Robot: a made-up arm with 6 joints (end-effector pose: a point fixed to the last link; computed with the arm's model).
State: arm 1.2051 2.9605 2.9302 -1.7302 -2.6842 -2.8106
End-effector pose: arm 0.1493 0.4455 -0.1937 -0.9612 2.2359 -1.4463
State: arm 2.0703 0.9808 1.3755 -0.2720 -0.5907 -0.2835
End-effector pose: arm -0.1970 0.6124 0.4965 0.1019 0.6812 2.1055
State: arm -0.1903 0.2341 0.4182 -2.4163 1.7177 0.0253
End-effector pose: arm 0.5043 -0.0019 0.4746 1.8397 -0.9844 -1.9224
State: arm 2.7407 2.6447 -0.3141 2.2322 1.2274 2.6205
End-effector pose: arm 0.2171 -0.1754 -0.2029 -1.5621 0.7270 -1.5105
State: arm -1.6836 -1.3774 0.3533 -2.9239 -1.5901 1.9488
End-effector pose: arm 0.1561 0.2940 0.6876 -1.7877 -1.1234 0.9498
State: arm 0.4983 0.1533 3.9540 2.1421 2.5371 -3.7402
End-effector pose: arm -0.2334 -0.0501 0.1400 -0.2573 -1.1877 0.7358
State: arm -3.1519 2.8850 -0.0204 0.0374 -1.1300 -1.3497
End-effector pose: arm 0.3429 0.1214 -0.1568 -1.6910 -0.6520 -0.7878
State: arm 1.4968 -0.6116 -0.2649 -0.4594 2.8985 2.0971
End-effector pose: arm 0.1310 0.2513 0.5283 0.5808 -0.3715 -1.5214
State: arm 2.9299 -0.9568 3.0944 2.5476 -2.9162 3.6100
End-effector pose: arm 0.3978 -0.1914 -0.0077 0.5976 -1.2548 2.0847
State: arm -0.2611 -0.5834 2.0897 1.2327 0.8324 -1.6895
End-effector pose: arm -0.5735 0.1103 0.5269 -1.2687 -2.3046 0.7569
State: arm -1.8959 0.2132 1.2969 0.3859 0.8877 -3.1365
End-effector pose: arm -0.1784 -0.1666 0.8765 0.6469 -0.9780 0.6948
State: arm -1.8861 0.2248 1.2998 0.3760 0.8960 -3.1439
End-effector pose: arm -0.1795 -0.1754 0.8739 0.6635 -0.9725 0.7170
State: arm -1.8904 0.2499 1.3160 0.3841 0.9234 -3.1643
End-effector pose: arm -0.1828 -0.1836 0.8713 0.6730 -0.9474 0.7202
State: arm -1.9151 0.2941 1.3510 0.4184 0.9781 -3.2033
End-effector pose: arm -0.1897 -0.1908 0.8684 0.6752 -0.8939 0.6936
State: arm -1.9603 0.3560 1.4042 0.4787 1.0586 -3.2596
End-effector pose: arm -0.2003 -0.1958 0.8650 0.6766 -0.8138 0.6319
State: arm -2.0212 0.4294 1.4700 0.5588 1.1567 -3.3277
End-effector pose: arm -0.2135 -0.1981 0.8604 0.6874 -0.7168 0.5366
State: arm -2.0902 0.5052 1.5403 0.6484 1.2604 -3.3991
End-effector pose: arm -0.2275 -0.1972 0.8549 0.7127 -0.6180 0.4173
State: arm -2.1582 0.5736 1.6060 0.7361 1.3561 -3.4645
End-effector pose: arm -0.2401 -0.1934 0.8492 0.7491 -0.5323 0.2903
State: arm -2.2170 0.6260 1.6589 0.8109 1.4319 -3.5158
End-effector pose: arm -0.2494 -0.1876 0.8446 0.7858 -0.4698 0.1746
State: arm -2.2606 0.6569 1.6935 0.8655 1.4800 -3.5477
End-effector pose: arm -0.2542 -0.1808 0.8424 0.8105 -0.4334 0.0856
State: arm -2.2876 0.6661 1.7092 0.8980 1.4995 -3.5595
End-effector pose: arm -0.2547 -0.1738 0.8430 0.8163 -0.4202 0.0290
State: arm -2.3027 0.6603 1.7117 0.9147 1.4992 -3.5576
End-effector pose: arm -0.2522 -0.1667 0.8457 0.8073 -0.4213 -0.0035
